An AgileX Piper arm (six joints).
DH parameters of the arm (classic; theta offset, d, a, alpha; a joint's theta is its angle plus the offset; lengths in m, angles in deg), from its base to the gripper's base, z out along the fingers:
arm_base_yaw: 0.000 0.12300 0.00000 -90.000
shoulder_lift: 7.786 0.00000 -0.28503 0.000
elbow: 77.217 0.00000 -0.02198 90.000
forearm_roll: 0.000 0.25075 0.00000 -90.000
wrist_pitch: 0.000 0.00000 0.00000 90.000
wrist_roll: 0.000 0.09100 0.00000 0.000
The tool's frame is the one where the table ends.
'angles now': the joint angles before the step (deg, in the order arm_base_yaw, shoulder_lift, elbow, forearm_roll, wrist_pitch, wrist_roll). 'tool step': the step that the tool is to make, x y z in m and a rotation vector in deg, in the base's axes. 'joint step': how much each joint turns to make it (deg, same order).
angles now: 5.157, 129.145, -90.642, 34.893, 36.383, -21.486
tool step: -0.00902, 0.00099, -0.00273, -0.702, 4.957, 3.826
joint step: 0.000, 0.000, -0.056, -2.634, 5.900, 0.400
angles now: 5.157, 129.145, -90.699, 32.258, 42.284, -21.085
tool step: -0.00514, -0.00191, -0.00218, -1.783, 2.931, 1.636
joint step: -0.001, -0.001, 0.000, -3.324, 2.922, 1.605
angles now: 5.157, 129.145, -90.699, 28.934, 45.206, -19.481
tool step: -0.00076, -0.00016, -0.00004, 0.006, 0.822, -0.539
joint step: 0.000, -0.002, -0.056, -0.400, 0.573, 1.089
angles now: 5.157, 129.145, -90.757, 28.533, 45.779, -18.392
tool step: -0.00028, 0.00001, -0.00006, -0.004, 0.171, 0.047
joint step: 0.000, -0.001, 0.002, -0.056, 0.170, 0.057
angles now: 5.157, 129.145, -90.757, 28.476, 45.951, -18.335
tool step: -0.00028, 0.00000, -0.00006, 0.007, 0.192, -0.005
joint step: -0.001, -0.001, 0.002, -0.056, 0.171, 0.113
